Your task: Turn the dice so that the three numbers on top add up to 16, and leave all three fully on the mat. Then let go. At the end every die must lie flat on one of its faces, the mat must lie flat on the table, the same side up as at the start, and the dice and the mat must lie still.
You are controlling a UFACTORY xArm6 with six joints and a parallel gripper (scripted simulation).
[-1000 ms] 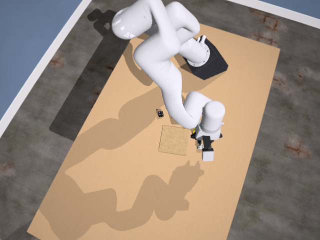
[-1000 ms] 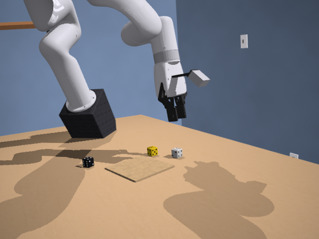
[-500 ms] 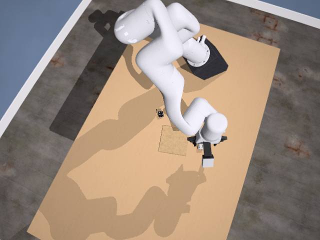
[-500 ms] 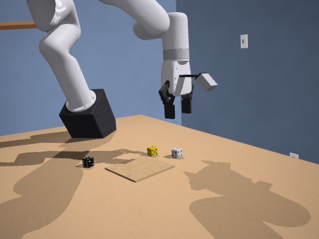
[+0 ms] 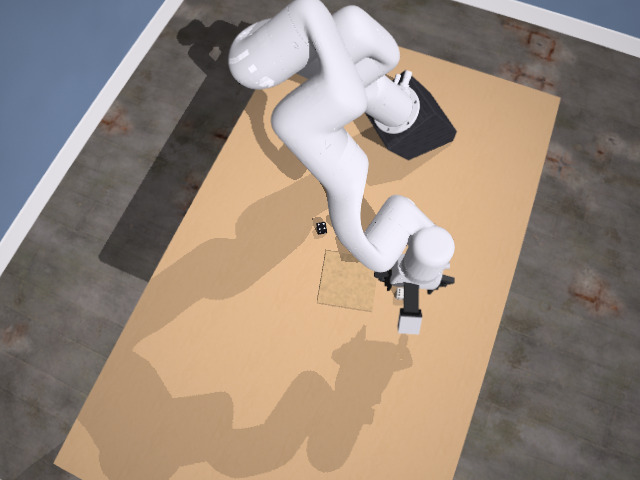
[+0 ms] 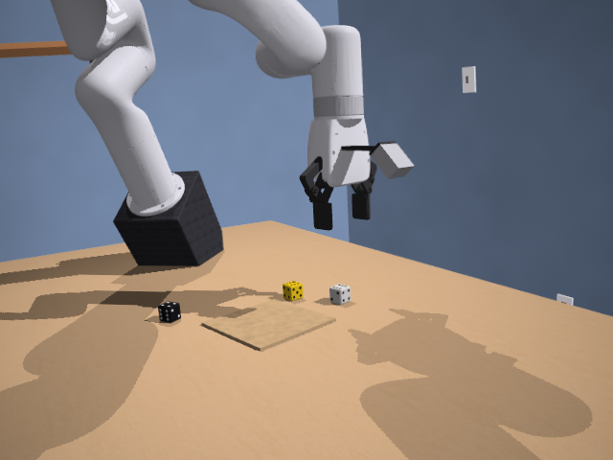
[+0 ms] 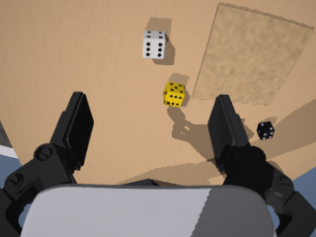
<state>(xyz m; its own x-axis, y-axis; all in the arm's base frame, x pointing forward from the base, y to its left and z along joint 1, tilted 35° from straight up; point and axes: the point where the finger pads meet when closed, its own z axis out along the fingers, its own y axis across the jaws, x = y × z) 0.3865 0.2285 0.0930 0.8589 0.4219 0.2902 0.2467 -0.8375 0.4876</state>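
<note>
The white die is 1 cm behind my hand and 12 cm below it. From my hand the other things lie so: tan mat 14 cm to the right, 13 cm below; then yellow die 7 cm behind, 5 cm to the right, 12 cm below; then black die 10 cm behind, 26 cm to the right, 12 cm below.
</note>
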